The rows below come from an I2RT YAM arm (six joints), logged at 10 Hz.
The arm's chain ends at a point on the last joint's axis. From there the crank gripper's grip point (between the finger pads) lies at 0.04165 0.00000 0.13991 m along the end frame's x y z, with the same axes.
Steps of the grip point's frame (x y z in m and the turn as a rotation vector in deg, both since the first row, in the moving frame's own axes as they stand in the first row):
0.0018, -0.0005, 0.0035, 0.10, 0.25, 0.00
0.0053, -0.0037, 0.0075, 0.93, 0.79, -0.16
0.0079, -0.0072, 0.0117, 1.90, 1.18, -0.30
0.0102, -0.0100, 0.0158, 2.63, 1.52, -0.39
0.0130, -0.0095, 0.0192, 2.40, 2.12, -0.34
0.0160, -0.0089, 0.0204, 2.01, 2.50, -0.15
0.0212, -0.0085, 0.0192, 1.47, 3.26, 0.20
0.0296, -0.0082, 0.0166, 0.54, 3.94, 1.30
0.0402, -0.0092, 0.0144, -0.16, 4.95, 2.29
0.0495, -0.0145, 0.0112, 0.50, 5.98, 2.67
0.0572, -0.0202, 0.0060, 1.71, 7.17, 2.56
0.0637, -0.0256, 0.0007, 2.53, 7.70, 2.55
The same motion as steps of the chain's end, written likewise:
0.0012, -0.0003, 0.0037, 0.10, 0.25, 0.00
0.0034, -0.0013, 0.0081, 0.93, 0.79, -0.16
0.0050, -0.0024, 0.0127, 1.90, 1.18, -0.30
0.0065, -0.0033, 0.0171, 2.63, 1.52, -0.39
0.0079, -0.0034, 0.0210, 2.40, 2.12, -0.34
0.0099, -0.0039, 0.0224, 2.01, 2.50, -0.15
0.0133, -0.0051, 0.0218, 1.47, 3.26, 0.20
0.0201, -0.0079, 0.0198, 0.54, 3.94, 1.30
0.0283, -0.0115, 0.0185, -0.16, 4.95, 2.29
0.0352, -0.0156, 0.0163, 0.50, 5.98, 2.67
0.0400, -0.0184, 0.0123, 1.71, 7.17, 2.56
0.0452, -0.0218, 0.0076, 2.53, 7.70, 2.55

